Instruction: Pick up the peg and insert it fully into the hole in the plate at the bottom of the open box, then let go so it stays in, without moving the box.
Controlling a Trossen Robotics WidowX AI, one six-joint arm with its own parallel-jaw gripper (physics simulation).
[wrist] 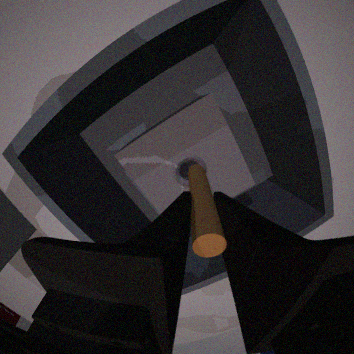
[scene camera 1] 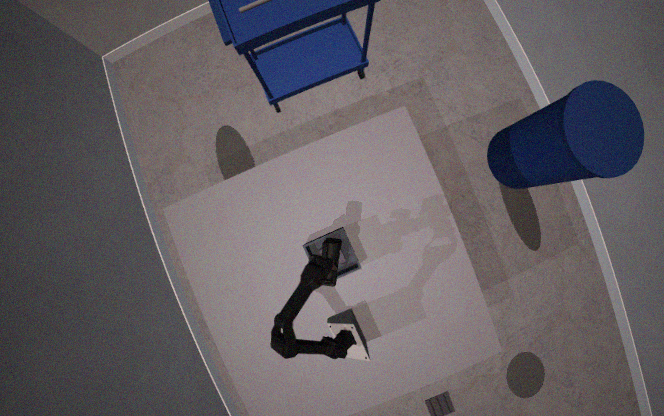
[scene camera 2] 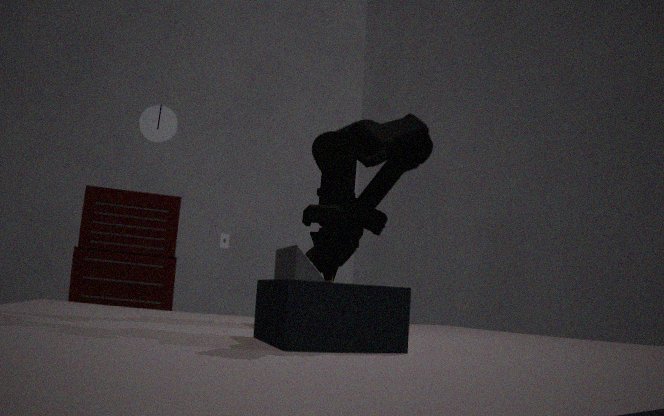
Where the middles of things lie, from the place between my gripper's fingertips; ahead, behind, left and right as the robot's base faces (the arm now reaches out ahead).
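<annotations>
Orange-brown peg (wrist: 207, 236), right at my hand. Hand 5 cm above dark box (scene camera 2: 292, 315).
</annotations>
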